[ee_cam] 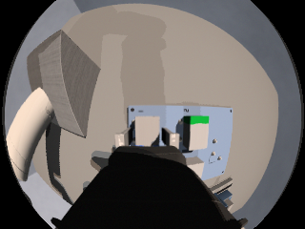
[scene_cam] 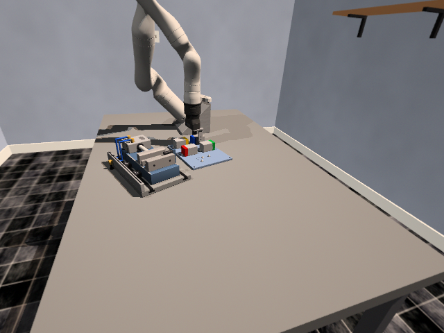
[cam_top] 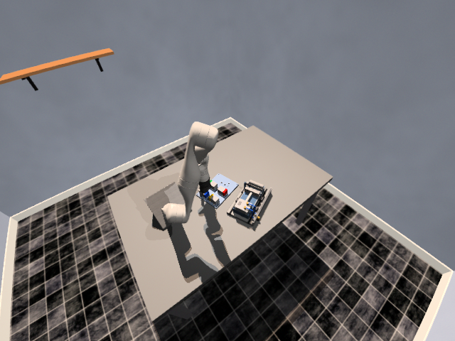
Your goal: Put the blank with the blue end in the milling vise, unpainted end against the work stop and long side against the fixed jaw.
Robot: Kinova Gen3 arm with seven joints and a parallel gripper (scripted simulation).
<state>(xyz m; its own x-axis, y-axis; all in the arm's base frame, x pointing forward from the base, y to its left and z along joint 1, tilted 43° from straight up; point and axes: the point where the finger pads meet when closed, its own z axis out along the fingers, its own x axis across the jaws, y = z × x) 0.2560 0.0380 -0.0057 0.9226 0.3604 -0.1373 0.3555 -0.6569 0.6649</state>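
Now: the blue-ended blank 20 mm below my hand. From my hand the other things lie so: yellow-ended blank: 80 mm to the right, 30 mm ahead, 20 mm below; then light blue plate: 100 mm ahead, 40 mm below, 10 mm to the right; then green-ended blank: 80 mm ahead, 30 mm to the left, 20 mm below.
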